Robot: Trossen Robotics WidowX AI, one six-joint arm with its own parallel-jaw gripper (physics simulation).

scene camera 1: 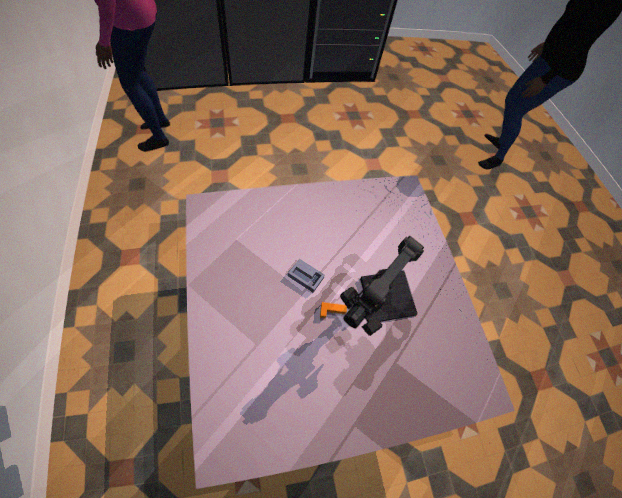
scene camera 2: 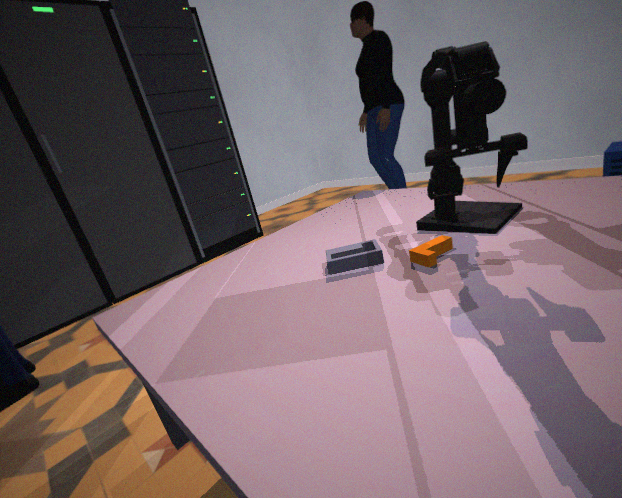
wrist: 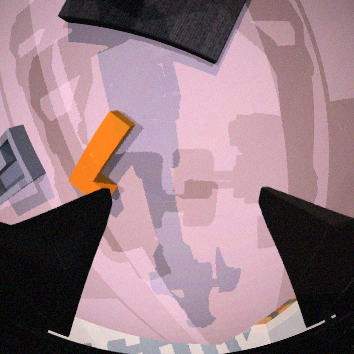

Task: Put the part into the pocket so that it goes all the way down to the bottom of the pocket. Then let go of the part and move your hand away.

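Pixels of known places: gripper, between the fingertips: [scene camera 2: 475, 190] [wrist: 186, 195]; arm's base, origin of its link: [scene camera 2: 445, 215].
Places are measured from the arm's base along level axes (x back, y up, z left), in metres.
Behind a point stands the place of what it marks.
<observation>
The orange L-shaped part [scene camera 1: 329, 309] {z 0.028, x -0.258, y 0.005 m} [scene camera 2: 423, 256] {z 0.027, x -0.298, y 0.001 m} [wrist: 102, 152] {z 0.036, x -0.228, y 0.006 m} lies flat on the table, outside the pocket. The grey block [scene camera 1: 310, 285] {z -0.100, x -0.297, y 0.013 m} [scene camera 2: 355, 265] {z -0.135, x -0.330, y -0.013 m} [wrist: 31, 150] {z -0.099, x -0.254, y -0.016 m} stands a short way from it, with a dark L-shaped pocket in its top; it is cut off at the left edge of the wrist view. My gripper [scene camera 2: 465, 189] {z 0.125, x -0.204, y 0.120 m} [wrist: 186, 195] {z 0.125, x -0.204, y 0.120 m} is open and empty, above the table and pointing down. In the wrist view the part is up and left of the space between the fingers, its short leg close by the left fingertip. In scene camera 1 the arm covers the fingertips.
The arm's dark base plate [scene camera 1: 404, 303] {z 0.118, x 0.079, y -0.007 m} [scene camera 2: 467, 223] {z 0.074, x -0.064, y -0.005 m} [wrist: 160, 32] {z 0.074, x -0.077, y -0.005 m} is close to the part. The pinkish table [scene camera 1: 233, 415] {z 0.290, x -0.760, y -0.024 m} [scene camera 2: 285, 425] {z -0.007, x -0.778, y -0.024 m} carries shadows of the arm. Dark cabinets and two people stand on the floor beyond the table.
</observation>
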